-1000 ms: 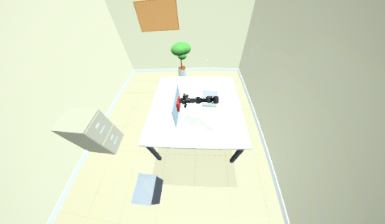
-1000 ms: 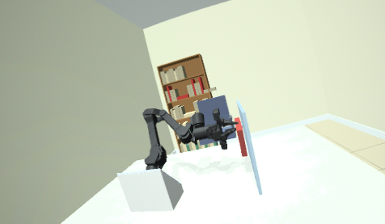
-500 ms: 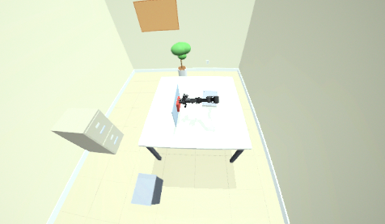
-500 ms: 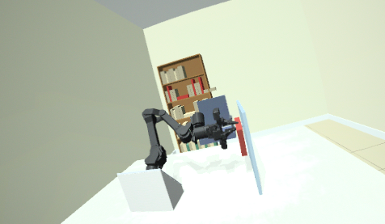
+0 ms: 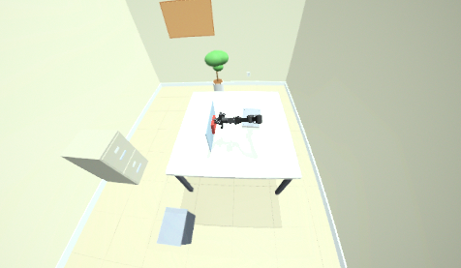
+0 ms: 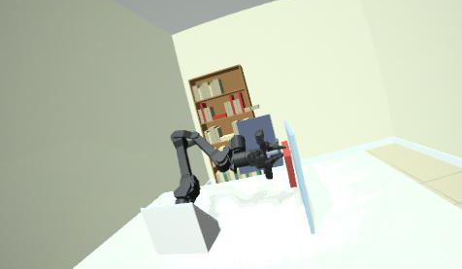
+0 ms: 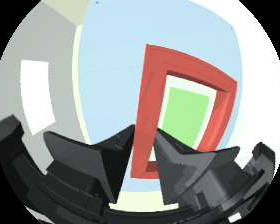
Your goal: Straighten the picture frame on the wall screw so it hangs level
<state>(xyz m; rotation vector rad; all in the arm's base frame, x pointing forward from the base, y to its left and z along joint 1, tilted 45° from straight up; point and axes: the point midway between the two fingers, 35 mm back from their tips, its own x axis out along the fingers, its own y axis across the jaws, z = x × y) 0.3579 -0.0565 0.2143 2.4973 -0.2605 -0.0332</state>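
The picture frame is 50 mm below my gripper tip and 10 mm to the left of it. From my gripper tip the other things lie so: wall panel (70 mm below, 20 mm ahead, 10 mm to the left).
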